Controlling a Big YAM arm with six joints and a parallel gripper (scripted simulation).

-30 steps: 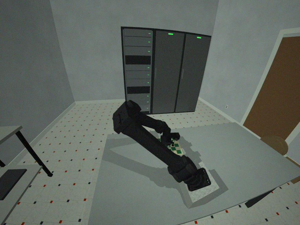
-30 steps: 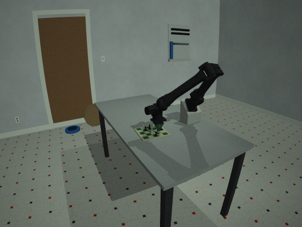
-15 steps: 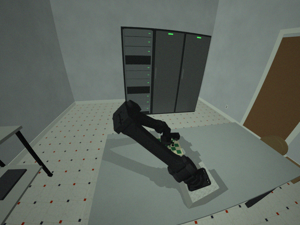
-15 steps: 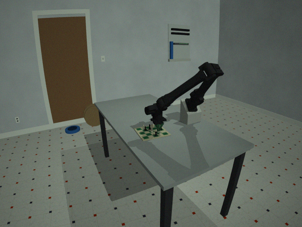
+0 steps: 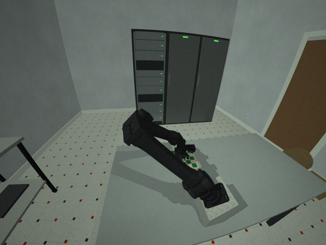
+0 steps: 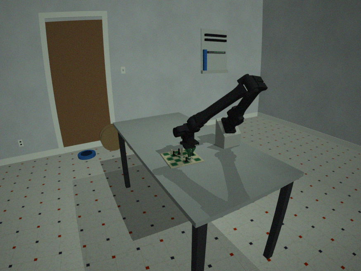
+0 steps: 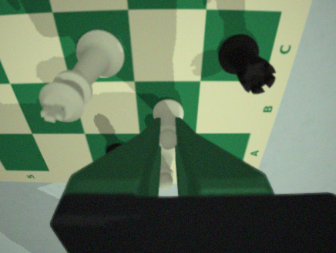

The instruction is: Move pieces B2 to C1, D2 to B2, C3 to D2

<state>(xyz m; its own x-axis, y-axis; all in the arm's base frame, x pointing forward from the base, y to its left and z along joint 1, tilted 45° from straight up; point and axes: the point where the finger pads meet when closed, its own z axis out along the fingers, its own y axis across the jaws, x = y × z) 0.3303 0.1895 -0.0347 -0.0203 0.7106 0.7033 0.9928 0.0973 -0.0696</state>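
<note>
The tall white piece is 40 mm ahead of my hand, 40 mm to the right of it and 10 mm above it. The rest, counted from my hand: chessboard (40 mm ahead, 40 mm to the right, 20 mm below).
</note>
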